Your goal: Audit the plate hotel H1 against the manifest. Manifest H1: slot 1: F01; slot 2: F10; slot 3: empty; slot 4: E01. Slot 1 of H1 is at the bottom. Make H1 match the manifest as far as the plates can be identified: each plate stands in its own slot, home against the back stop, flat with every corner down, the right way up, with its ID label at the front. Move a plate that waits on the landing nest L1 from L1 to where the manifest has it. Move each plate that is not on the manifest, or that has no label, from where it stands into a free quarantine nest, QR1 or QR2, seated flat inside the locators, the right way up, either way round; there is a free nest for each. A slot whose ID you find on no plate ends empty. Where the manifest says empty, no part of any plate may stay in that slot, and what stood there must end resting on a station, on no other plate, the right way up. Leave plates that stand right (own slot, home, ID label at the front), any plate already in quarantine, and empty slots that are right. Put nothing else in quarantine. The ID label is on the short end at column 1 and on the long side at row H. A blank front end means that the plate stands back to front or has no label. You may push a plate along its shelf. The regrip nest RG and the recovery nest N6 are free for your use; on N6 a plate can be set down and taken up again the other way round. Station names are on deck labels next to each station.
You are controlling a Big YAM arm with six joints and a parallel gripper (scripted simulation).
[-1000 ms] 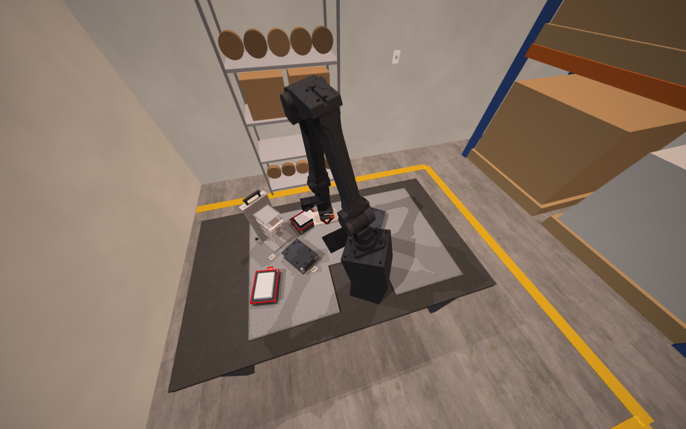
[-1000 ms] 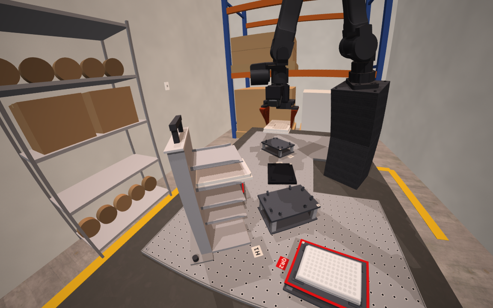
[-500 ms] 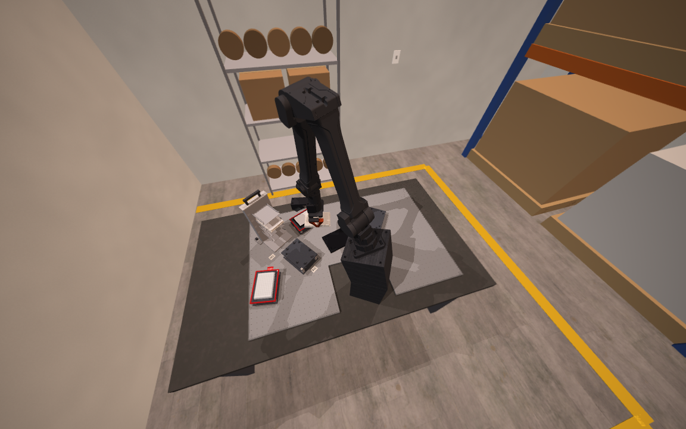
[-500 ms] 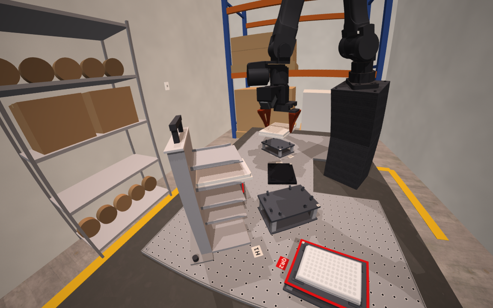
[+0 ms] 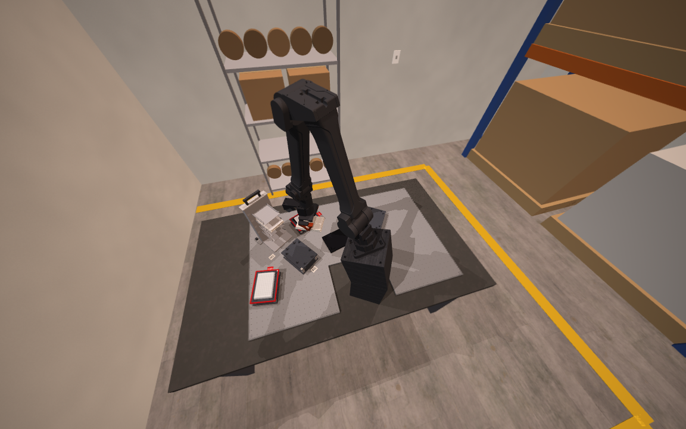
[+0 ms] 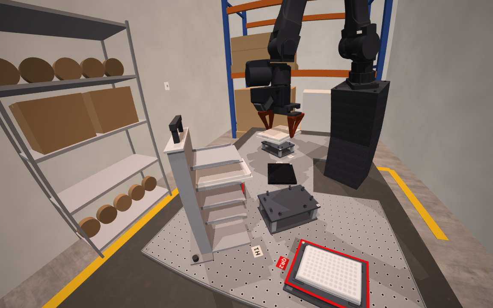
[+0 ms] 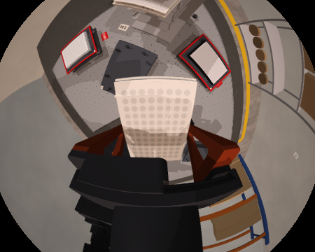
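Right now my hand is 50 mm past the dark regrip nest, 100 mm to the right of it and 190 mm above it. The rest, counted from my hand: quarantine nest QR1: 200 mm ahead, 20 mm to the left, 210 mm below; then flat black nest: 10 mm ahead, 140 mm to the right, 240 mm below; then plate hotel H1: 170 mm ahead, 250 mm to the left, 90 mm below.
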